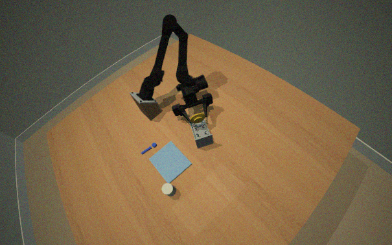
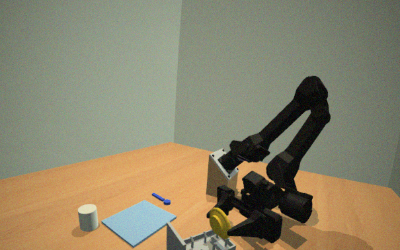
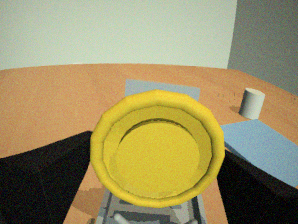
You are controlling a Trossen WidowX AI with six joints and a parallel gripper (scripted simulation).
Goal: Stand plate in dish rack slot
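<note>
The grey dish rack lies 50 mm below my gripper tip, 20 mm to the right of it and 20 mm ahead of it. The rest, counted from my gripper tip: small blue spoon: 230 mm to the right, 110 mm behind, 70 mm below; then yellow plate: 10 mm behind; then white cup: 290 mm to the right, 110 mm ahead, 40 mm below.
</note>
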